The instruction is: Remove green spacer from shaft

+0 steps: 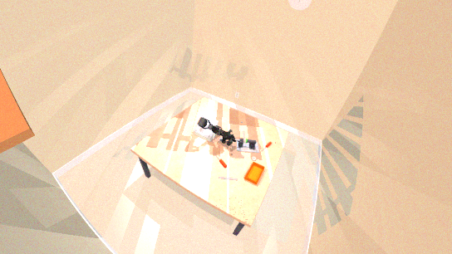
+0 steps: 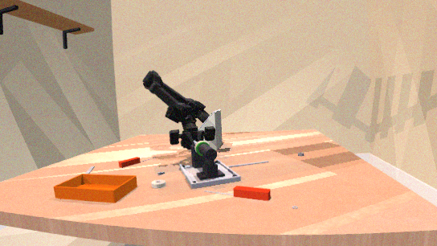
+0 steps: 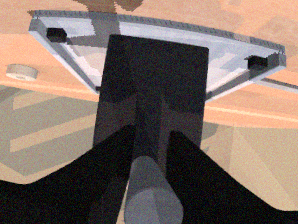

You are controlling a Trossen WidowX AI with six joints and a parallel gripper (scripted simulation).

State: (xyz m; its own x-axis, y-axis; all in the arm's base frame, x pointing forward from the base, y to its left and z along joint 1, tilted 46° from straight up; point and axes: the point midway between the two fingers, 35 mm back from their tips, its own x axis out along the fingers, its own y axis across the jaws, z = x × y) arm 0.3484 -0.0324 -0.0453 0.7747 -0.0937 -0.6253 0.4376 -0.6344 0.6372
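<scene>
The shaft is 3 cm ahead of my gripper tip, 2 cm above it and 1 cm to the left of it. The rest, counted from my gripper tip: white spacer: 24 cm ahead, 7 cm to the right, 6 cm below; then orange tray: 30 cm ahead, 23 cm to the right, 5 cm below; then green spacer: 9 cm ahead, 4 cm to the left, 2 cm above.
</scene>
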